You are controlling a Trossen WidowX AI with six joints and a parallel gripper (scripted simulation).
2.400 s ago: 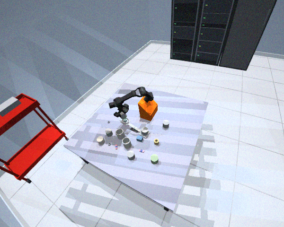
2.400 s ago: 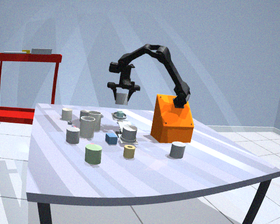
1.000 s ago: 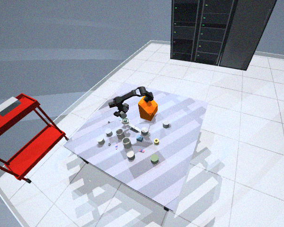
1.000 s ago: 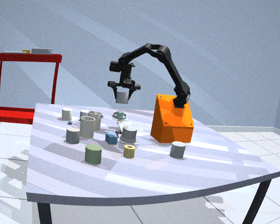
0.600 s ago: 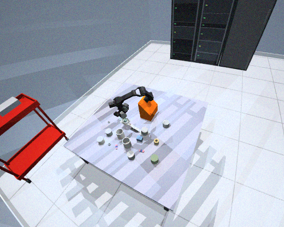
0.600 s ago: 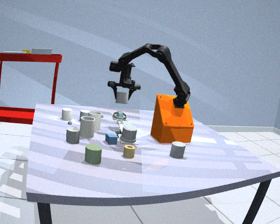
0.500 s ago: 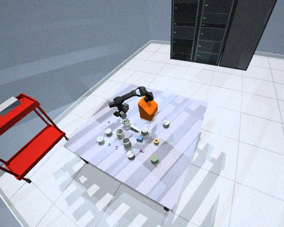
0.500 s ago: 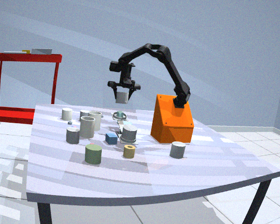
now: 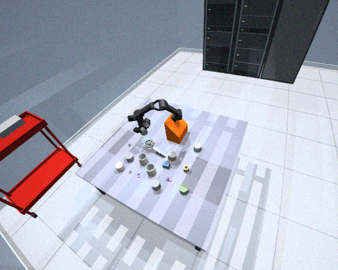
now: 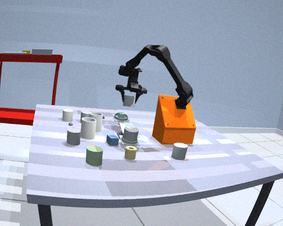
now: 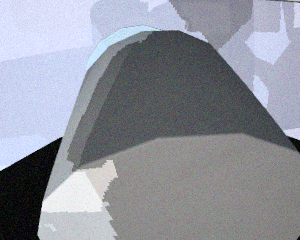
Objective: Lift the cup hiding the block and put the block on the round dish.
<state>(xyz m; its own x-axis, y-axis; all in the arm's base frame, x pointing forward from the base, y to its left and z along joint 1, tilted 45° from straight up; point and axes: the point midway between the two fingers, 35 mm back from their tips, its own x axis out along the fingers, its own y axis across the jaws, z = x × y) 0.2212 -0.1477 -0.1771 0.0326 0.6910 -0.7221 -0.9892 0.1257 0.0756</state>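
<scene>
Right now my gripper tip is 9 cm to the right of the teal block, 7 cm short of it and 6 cm above it. Also, from my gripper tip: small balance: 22 cm to the left, 12 cm below, 9 cm ahead; then yellow ring: 51 cm to the left, 15 cm ahead, 12 cm below; then pale round dish: 14 cm below, 2 cm to the right, 1 cm behind.
</scene>
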